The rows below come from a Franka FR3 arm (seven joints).
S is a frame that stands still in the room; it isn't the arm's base.
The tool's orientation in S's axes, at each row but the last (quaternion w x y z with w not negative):
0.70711 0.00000 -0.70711 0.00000
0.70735 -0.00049 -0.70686 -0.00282
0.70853 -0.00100 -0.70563 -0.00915
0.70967 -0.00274 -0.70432 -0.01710
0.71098 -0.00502 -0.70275 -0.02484
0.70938 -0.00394 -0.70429 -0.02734
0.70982 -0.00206 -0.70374 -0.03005
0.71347 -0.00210 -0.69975 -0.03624
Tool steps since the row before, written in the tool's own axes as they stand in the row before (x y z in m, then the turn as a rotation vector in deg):
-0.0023 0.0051 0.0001 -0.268 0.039 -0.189
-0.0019 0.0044 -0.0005 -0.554 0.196 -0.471
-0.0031 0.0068 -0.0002 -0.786 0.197 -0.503
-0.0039 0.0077 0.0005 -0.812 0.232 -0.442
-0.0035 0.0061 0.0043 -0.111 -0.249 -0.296
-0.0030 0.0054 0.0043 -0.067 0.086 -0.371
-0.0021 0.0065 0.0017 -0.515 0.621 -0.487
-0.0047 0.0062 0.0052 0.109 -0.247 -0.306
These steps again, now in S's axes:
-0.0001 0.0051 -0.0023 0.189 0.039 -0.268
0.0005 0.0044 -0.0019 0.472 0.196 -0.554
0.0003 0.0068 -0.0030 0.503 0.199 -0.786
-0.0003 0.0078 -0.0037 0.442 0.236 -0.811
-0.0041 0.0064 -0.0033 0.284 -0.258 -0.121
-0.0041 0.0057 -0.0028 0.374 0.072 -0.067
-0.0014 0.0066 -0.0018 0.511 0.618 -0.495
-0.0049 0.0067 -0.0043 0.294 -0.268 0.091

